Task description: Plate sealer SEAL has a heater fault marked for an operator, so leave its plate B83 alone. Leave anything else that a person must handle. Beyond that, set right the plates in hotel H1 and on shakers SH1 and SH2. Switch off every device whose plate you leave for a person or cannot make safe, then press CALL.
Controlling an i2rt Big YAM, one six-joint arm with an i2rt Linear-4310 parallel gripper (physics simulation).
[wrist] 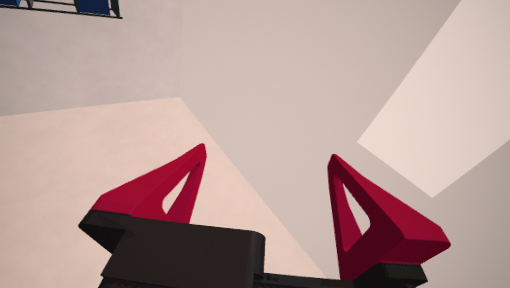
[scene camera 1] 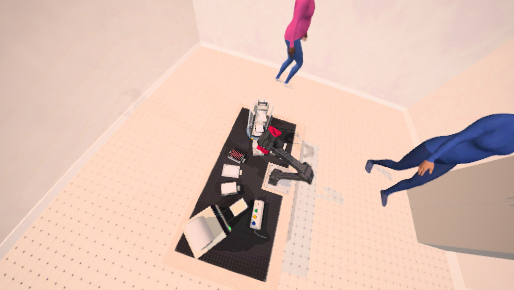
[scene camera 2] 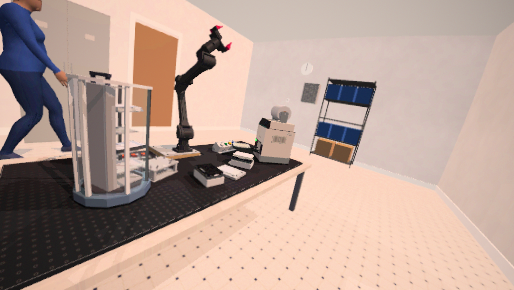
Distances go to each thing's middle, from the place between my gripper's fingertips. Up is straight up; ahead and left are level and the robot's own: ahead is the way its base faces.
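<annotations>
I can see the plate hotel tower [scene camera 2: 109, 120], which is 590 mm below my hand, 580 mm to the right of it and 140 mm ahead of it.
</annotations>
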